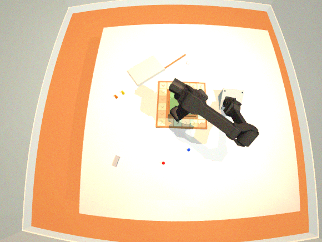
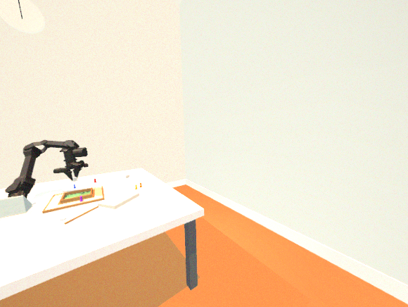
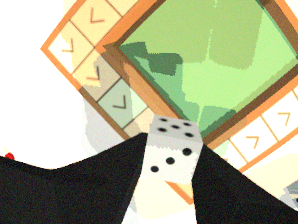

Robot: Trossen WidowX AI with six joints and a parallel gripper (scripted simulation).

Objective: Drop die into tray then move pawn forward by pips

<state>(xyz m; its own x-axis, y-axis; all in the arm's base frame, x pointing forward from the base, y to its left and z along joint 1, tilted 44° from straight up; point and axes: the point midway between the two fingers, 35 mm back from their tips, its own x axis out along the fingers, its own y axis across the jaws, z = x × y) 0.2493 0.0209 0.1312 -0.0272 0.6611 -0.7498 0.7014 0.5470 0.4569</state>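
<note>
The purple pawn is 17 cm to the right of my gripper tip, 8 cm below it and 6 cm ahead of it. The rest, counted from my gripper tip: white die (right at my gripper tip); green dice tray (11 cm below, 7 cm to the right, 2 cm ahead); blue pawn (19 cm to the left, 10 cm below, 5 cm behind).
</note>
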